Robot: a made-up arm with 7 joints. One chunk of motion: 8 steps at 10 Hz.
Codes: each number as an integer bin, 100 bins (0 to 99) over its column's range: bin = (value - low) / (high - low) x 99, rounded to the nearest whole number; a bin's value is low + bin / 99 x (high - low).
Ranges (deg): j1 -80.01..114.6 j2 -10..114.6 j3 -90.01..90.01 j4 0..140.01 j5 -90.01..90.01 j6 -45.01..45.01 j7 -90.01..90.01
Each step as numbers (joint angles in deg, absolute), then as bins.
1 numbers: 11.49 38.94 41.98 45.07 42.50 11.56 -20.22
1 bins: 47 39 73 32 73 62 38
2 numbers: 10.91 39.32 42.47 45.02 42.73 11.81 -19.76
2 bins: 46 39 73 32 73 62 39
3 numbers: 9.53 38.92 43.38 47.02 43.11 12.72 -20.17
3 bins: 46 39 73 33 73 63 38
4 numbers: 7.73 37.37 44.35 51.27 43.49 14.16 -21.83
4 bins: 45 38 74 36 73 65 37
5 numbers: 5.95 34.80 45.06 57.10 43.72 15.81 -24.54
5 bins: 44 36 74 40 74 67 36
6 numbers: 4.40 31.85 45.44 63.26 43.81 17.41 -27.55
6 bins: 43 33 74 45 74 69 34
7 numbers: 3.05 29.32 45.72 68.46 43.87 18.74 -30.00
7 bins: 42 31 75 48 74 70 33
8 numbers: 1.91 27.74 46.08 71.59 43.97 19.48 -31.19
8 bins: 42 30 75 51 74 71 32
